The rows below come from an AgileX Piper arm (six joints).
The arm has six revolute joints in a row. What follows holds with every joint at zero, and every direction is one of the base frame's. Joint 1 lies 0.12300 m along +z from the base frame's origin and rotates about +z. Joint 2 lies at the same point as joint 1 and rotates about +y. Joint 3 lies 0.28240 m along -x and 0.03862 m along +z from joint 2 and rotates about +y. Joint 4 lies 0.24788 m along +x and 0.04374 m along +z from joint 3 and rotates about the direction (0.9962, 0, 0.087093). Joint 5 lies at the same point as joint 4 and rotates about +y. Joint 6 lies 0.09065 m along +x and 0.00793 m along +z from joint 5 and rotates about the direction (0.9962, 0, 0.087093). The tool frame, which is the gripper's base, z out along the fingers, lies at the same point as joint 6; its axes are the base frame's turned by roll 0.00, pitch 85.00 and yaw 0.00 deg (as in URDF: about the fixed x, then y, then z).
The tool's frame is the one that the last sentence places.
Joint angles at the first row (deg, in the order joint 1, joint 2, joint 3, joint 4, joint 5, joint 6):
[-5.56 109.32 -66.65 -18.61 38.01 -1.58]
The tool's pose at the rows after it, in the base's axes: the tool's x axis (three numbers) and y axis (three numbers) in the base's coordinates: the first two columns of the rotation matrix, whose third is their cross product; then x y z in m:
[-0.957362, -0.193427, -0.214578, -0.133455, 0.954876, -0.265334, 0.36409, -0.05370, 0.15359]
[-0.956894, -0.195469, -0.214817, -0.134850, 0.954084, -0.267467, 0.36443, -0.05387, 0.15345]
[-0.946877, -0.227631, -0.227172, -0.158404, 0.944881, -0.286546, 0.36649, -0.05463, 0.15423]
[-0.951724, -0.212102, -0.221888, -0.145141, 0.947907, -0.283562, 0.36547, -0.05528, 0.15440]
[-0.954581, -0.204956, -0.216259, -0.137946, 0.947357, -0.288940, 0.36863, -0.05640, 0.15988]
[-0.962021, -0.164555, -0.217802, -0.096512, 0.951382, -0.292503, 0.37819, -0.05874, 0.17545]
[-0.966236, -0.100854, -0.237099, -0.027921, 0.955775, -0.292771, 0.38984, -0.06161, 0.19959]
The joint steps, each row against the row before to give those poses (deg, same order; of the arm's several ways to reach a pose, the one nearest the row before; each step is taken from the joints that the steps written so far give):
[0.00 0.29 0.00 -0.66 -0.81 0.21]
[0.00 0.07 -0.05 -0.17 -0.06 0.03]
[0.00 0.00 0.00 -1.26 -1.26 -0.63]
[-0.08 -0.06 0.00 0.02 0.60 0.70]
[0.00 0.05 -1.56 0.01 1.84 -0.01]
[0.00 0.31 -4.52 0.55 4.55 0.90]
[-0.04 0.19 -6.21 0.67 5.69 1.86]

